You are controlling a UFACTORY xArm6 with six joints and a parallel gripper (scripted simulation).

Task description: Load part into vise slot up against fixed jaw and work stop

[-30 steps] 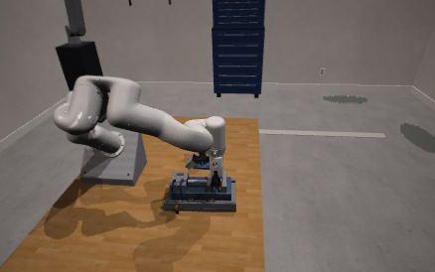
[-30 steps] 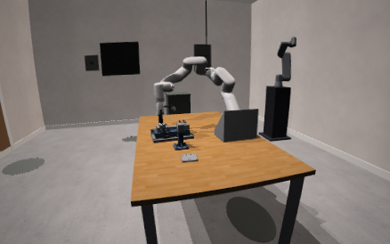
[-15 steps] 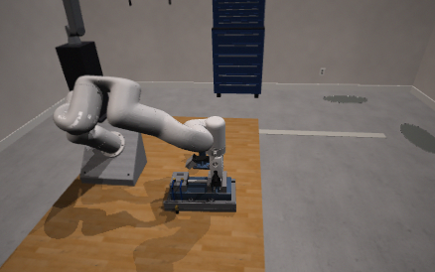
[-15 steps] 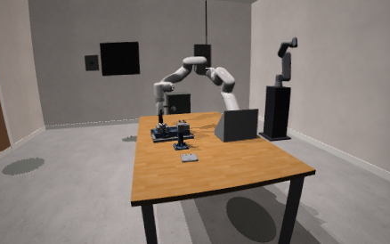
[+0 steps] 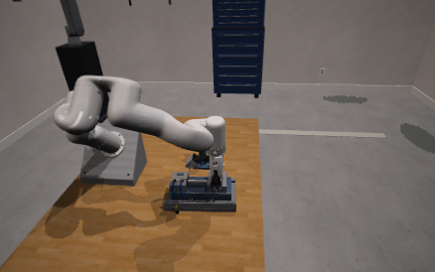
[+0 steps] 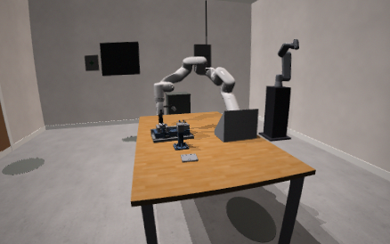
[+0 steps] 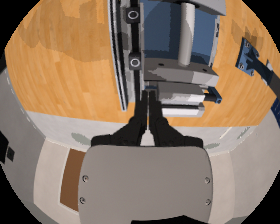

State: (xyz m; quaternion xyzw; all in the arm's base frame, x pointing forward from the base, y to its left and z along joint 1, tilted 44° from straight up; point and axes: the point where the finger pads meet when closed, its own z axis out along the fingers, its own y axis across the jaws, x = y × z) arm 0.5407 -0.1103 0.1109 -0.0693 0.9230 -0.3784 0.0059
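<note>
Right now the part is 40 mm to the left of my hand, 20 mm below it and 10 mm behind it. Also, from my hand: air cylinder (170 mm behind, 40 mm below, 20 mm to the left); air cylinder rod (90 mm behind, 40 mm below, 30 mm to the left).
</note>
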